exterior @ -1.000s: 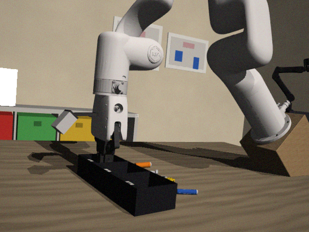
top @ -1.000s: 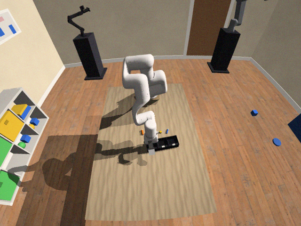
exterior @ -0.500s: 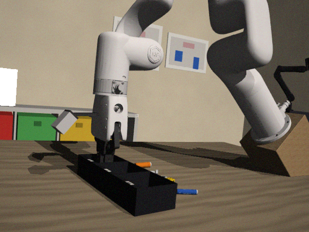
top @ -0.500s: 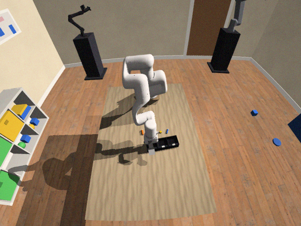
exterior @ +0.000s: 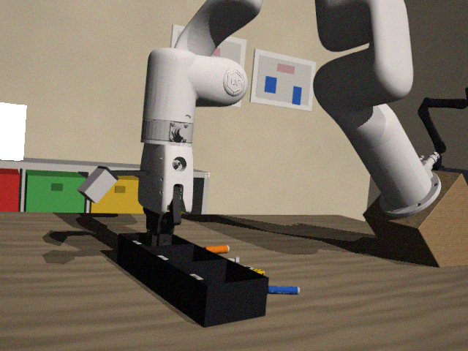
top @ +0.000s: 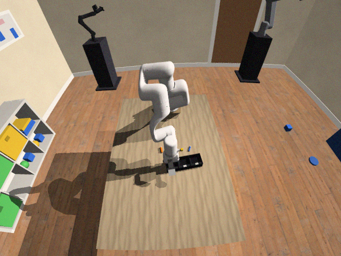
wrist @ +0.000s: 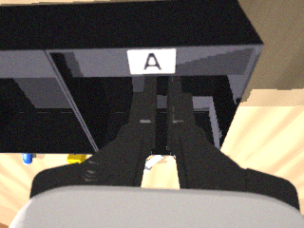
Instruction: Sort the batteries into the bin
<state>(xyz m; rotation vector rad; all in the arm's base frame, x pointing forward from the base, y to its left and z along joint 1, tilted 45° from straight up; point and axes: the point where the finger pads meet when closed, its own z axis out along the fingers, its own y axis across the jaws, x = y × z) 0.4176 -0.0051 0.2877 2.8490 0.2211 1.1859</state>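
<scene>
My gripper is now 10 mm past the black three-compartment bin, 90 mm to the right of it and 10 mm above it. The rest, counted from my hand: orange battery (130 mm behind, 80 mm to the right, 30 mm below); white nut (130 mm behind, 40 mm to the left, 30 mm below); white bolt (130 mm behind, 10 mm to the right, 30 mm below).
</scene>
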